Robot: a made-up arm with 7 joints.
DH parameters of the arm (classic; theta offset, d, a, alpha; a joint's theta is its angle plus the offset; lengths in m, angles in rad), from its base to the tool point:
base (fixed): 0 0.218 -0.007 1.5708
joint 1: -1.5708 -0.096 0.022 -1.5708
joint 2: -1.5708 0.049 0 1.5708
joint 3: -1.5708 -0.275 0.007 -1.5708
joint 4: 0 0.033 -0.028 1.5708
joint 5: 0 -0.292 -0.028 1.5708
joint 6: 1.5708 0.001 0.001 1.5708
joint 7: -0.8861 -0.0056 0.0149 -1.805
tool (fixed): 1.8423 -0.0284 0 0
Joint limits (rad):
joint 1: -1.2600..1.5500
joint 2: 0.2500..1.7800
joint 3: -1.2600..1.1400
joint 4: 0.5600..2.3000
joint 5: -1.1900..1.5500
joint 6: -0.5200..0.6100
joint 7: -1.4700..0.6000
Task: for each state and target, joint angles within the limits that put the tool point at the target. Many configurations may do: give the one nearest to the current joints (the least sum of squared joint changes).
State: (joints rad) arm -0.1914 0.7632 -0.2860 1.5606 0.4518 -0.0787 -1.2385
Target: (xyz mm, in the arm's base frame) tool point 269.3 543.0 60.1
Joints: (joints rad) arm -0.2499 1.2359 0.3726 0.8788 0.5574 -0.0582 -1.3606
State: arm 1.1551 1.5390 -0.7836 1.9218 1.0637 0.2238 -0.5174
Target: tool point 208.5 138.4 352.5
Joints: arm 1.2881 1.6190 -0.7052 2.2459 1.0708 0.2121 -0.4771
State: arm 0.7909 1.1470 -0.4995 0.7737 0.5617 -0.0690 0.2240
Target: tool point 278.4 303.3 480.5
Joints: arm 1.3010 1.2303 -0.2136 1.4066 0.6200 -0.0760 0.2486
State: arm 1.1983 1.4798 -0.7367 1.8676 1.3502 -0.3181 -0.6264
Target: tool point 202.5 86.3 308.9
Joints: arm 1.3123 1.3773 -0.9742 2.3000 1.1164 -0.4466 -0.3072
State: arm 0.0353 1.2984 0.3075 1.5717 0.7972 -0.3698 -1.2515
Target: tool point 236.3 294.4 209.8
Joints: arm -0.2614 0.8627 0.7835 1.9767 0.8241 -0.4744 -1.2890
